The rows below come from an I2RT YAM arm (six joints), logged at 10 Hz.
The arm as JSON. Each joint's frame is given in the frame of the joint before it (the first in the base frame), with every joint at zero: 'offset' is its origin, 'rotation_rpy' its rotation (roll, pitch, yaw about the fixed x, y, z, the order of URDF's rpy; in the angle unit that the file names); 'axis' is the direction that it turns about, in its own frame. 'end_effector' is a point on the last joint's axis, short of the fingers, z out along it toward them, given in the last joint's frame.
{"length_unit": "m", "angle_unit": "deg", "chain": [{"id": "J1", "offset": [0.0, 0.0, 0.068], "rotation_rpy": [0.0, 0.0, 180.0], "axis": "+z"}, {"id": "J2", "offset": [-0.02, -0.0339, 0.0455], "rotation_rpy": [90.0, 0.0, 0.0], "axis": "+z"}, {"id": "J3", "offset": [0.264, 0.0, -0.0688], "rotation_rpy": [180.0, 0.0, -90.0], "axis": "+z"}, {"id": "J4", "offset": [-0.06, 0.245, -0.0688], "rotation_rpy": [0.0, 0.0, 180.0], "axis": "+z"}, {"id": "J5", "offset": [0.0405, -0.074, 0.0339], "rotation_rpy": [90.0, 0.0, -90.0], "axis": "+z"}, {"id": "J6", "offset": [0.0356, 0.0, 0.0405], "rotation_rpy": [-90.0, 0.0, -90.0], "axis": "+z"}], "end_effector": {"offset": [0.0, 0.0, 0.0], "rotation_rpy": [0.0, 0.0, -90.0]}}
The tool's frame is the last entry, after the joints.
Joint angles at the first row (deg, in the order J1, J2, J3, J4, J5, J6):
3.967, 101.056, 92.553, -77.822, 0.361, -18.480
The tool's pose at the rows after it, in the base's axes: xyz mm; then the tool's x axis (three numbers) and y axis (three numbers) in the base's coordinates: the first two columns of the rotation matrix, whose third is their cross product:
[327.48 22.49 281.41 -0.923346 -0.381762 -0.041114 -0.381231 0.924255 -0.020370]
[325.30 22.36 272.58 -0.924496 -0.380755 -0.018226 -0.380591 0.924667 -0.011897]
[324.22 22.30 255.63 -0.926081 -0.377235 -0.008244 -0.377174 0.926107 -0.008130]
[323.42 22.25 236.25 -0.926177 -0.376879 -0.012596 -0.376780 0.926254 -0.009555]
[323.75 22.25 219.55 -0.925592 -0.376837 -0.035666 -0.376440 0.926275 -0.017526]
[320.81 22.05 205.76 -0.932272 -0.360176 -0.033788 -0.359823 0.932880 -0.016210]
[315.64 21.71 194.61 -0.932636 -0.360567 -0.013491 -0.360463 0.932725 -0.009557]
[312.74 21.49 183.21 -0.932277 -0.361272 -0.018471 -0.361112 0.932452 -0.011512]
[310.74 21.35 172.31 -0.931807 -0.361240 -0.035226 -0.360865 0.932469 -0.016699]
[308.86 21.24 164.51 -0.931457 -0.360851 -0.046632 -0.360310 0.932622 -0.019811]
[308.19 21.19 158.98 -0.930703 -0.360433 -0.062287 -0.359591 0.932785 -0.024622]
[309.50 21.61 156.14 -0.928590 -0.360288 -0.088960 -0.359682 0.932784 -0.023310]
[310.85 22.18 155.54 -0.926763 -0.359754 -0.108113 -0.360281 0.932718 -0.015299]
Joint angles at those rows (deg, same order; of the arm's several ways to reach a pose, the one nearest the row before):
3.968, 101.296, 91.743, -77.842, 0.361, -18.479
3.967, 101.296, 89.754, -77.253, 0.317, -18.415
3.967, 101.296, 85.908, -74.018, 0.295, -18.196
3.968, 101.295, 81.492, -69.341, 0.295, -18.173
3.966, 101.295, 77.645, -64.094, 0.317, -18.175
3.967, 101.317, 74.477, -61.036, 0.317, -17.147
3.968, 101.318, 71.877, -59.659, 0.295, -17.168
3.967, 101.318, 69.167, -56.642, 0.317, -17.212
3.967, 101.318, 66.523, -52.993, 0.317, -17.213
3.968, 101.317, 64.597, -50.390, 0.295, -17.190
3.967, 101.318, 63.200, -48.053, 0.295, -17.168
3.968, 101.317, 62.433, -45.845, -0.229, -17.168
3.968, 101.318, 62.239, -44.731, -0.994, -17.146

